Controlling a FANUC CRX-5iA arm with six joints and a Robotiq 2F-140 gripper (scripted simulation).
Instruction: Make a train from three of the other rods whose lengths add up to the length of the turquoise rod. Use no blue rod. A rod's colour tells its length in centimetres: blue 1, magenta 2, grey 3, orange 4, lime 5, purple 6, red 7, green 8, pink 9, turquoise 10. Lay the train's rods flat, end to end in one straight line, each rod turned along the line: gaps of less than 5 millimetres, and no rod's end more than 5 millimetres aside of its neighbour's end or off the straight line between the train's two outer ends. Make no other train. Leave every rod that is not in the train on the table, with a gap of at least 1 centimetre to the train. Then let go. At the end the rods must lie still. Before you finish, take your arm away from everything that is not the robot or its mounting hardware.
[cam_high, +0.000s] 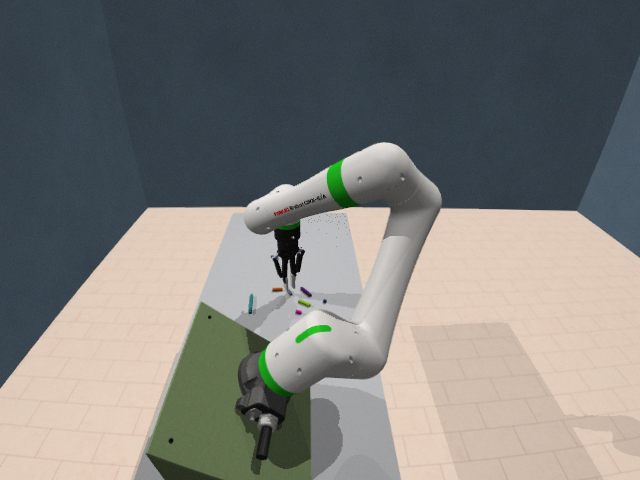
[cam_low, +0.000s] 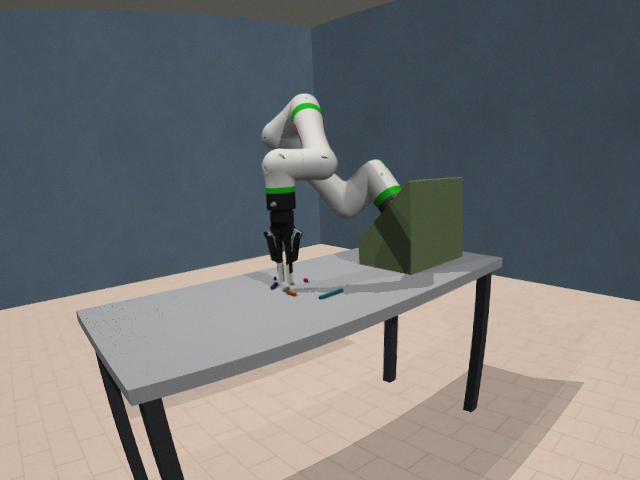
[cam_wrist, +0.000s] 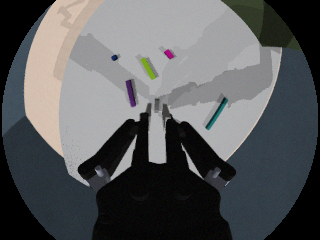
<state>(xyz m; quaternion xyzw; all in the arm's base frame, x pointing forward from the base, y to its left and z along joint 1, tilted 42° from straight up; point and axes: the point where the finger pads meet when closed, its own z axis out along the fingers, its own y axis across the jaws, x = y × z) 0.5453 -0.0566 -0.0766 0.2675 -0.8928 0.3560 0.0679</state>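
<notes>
The grey rod lies 60 mm below my hand. From my hand the other things lie so: orange rod 10 mm ahead, 50 mm to the left, 60 mm below; purple rod 10 mm ahead, 60 mm to the right, 60 mm below; lime rod 60 mm behind, 60 mm to the right, 60 mm below.
</notes>
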